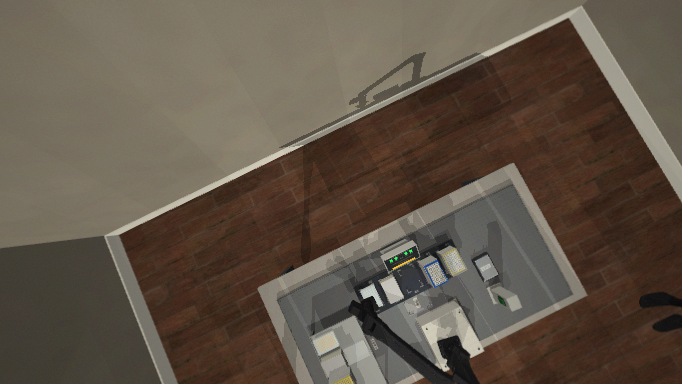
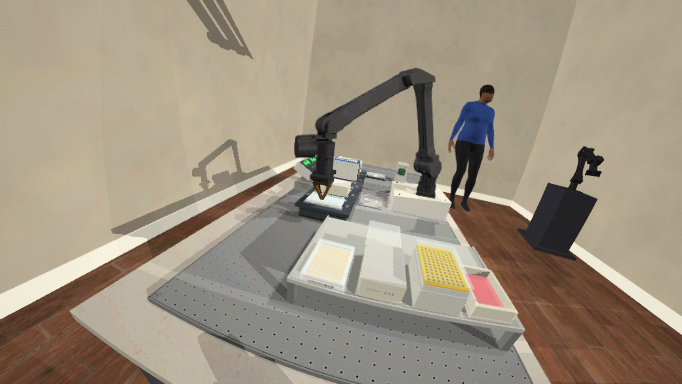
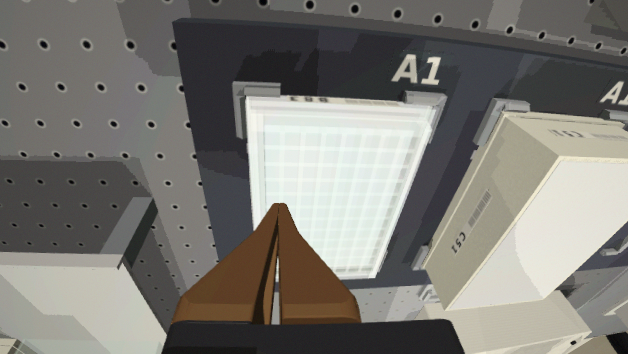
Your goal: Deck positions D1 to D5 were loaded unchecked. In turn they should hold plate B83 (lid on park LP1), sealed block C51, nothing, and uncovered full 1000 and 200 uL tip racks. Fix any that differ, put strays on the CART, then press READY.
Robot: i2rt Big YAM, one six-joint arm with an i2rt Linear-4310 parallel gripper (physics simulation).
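Frame: origin at the arm's base, x ahead, y left, z up, level; centimetres.
Where they show: gripper, fingertip midpoint: [image 1: 366, 299] [image 2: 321, 199] [image 3: 279, 212]; arm's base, origin of the base link: [image 1: 449, 346] [image 2: 425, 193].
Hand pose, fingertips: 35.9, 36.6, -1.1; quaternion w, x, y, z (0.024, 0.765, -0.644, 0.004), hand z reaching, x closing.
Note:
Each offset is from my fingertips to the centre of the thing, as dx, dy, dz. "pt": to the spot under its first point.
My gripper [image 2: 322, 198] [image 3: 279, 212] is shut and empty, its tips over the D1 plate. That plate {-0.3, -2.9, -0.9} [image 1: 371, 295] [image 2: 327, 201] [image 3: 345, 165] sits in corner clips under a clear cover; its label is hard to read. Block C51 {+1.7, -15.1, +0.4} [image 1: 391, 290] [image 2: 340, 189] [image 3: 480, 225] stands in the second position. The third position [image 1: 411, 278] holds nothing. A blue-rimmed tip rack {+5.8, -39.6, +3.2} [image 1: 435, 273] [image 2: 348, 170] and a yellow-rimmed one {+7.9, -51.8, +4.1} [image 1: 452, 262] stand in the fourth and fifth; their fullness is too small to tell. A small box with a green face {-20.7, -74.7, -0.3} [image 1: 503, 300] [image 2: 401, 171] stands right of the arm base.
A raised white shelf [image 2: 340, 229] holds a cream plate {-16.4, +28.8, +0.5} [image 2: 327, 262], a white block {-27.0, +27.0, +1.3} [image 2: 382, 280], a yellow rack {-37.7, +25.3, +5.0} [image 2: 442, 267] and a pink trough {-48.3, +23.5, +0.8} [image 2: 485, 290]. A panel with green lights {pt +18.7, -24.2, +6.0} [image 1: 400, 257] stands behind the deck. A grey tray {-4.4, -72.9, -5.4} [image 1: 486, 267] lies farther right.

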